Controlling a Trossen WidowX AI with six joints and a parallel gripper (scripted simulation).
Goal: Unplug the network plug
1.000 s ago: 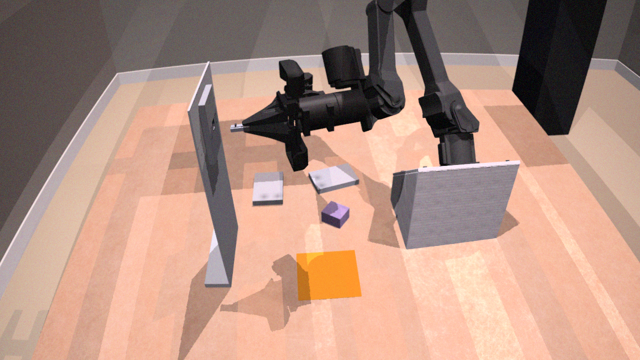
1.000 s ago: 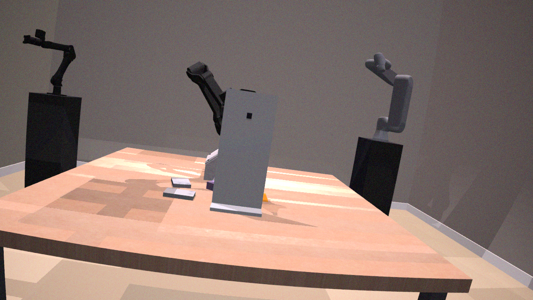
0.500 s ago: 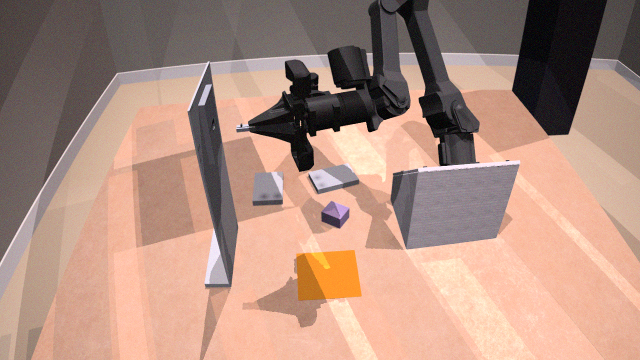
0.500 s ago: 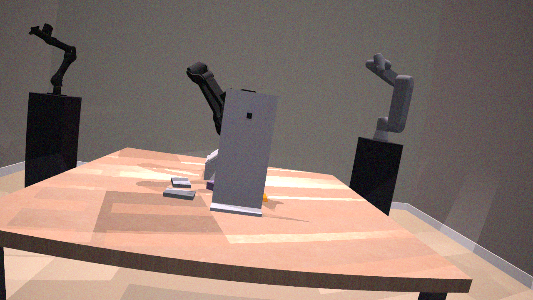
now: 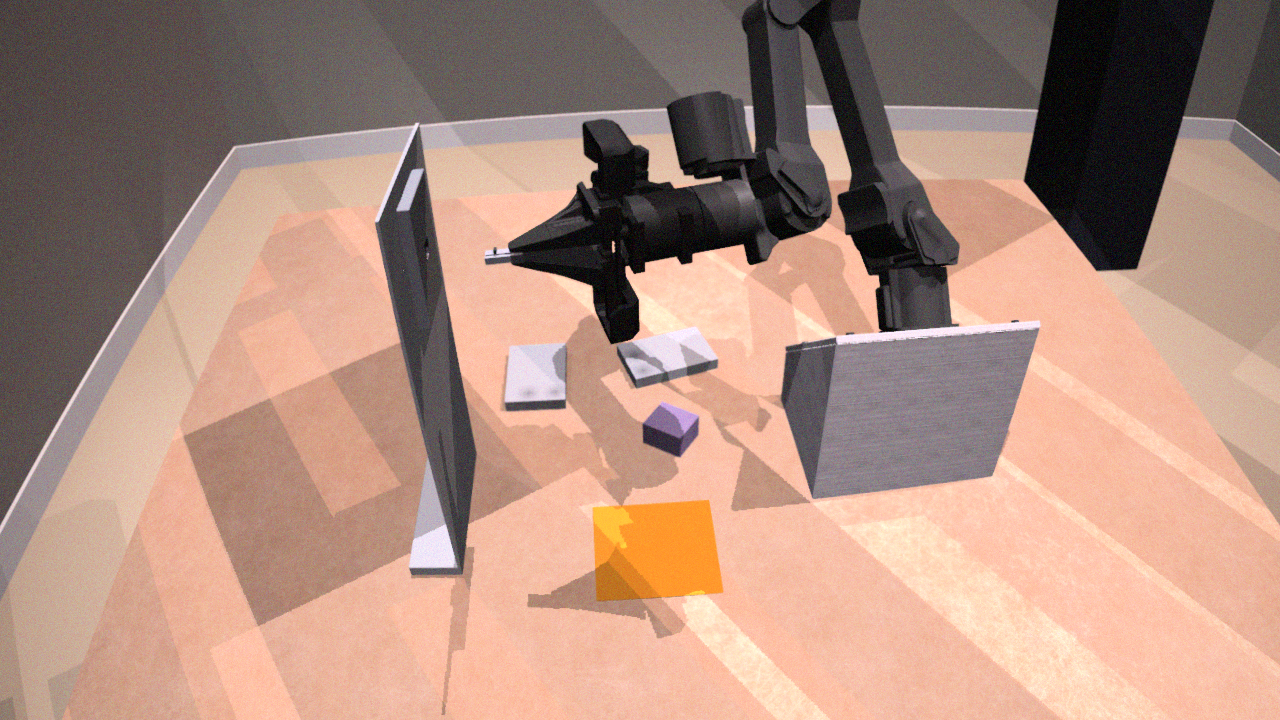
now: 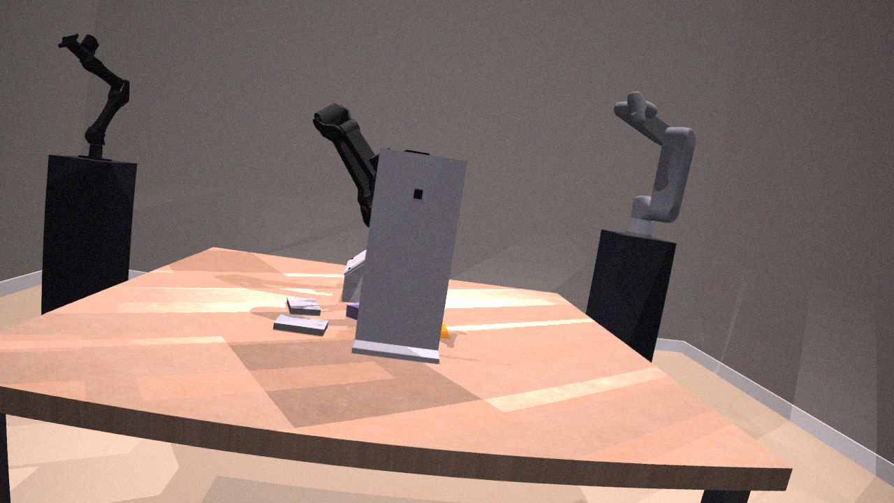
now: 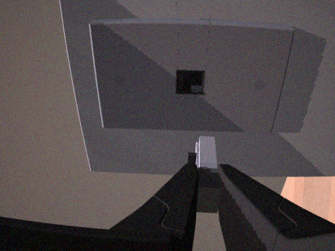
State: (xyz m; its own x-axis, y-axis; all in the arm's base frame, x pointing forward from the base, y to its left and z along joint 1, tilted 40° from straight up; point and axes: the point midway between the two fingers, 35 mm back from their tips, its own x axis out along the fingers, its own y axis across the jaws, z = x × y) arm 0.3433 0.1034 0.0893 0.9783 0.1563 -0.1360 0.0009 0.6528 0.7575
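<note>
The orange marked square is 31 cm below my gripper tip, 11 cm behind it and 6 cm to the left of it. The rest, counted from my gripper tip: grey panel: 13 cm below, 9 cm ahead, 1 cm to the right; grey network plug: 1 cm ahead.
</note>
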